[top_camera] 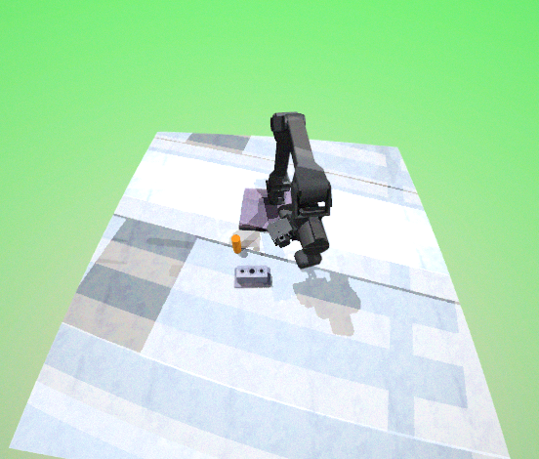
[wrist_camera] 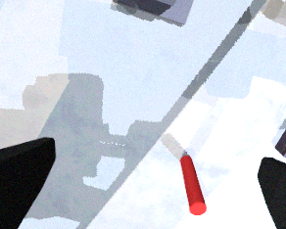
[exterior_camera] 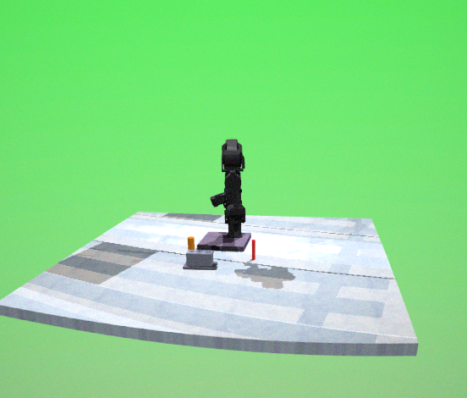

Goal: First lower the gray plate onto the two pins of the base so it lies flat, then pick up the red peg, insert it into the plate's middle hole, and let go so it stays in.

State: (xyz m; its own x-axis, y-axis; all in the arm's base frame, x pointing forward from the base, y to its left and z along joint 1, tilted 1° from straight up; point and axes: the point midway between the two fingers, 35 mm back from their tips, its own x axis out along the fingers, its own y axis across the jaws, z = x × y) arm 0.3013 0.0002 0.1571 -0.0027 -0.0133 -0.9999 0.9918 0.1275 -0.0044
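My gripper tip is now 100 mm above the red peg, 70 mm to the right of it and 50 mm past it. From my gripper tip the other things lie so: gray plate: 130 mm to the right, 100 mm below, 20 mm ahead; orange cylinder: 170 mm to the right, 100 mm below, 100 mm behind; base: 140 mm below, 130 mm to the right, 20 mm ahead.
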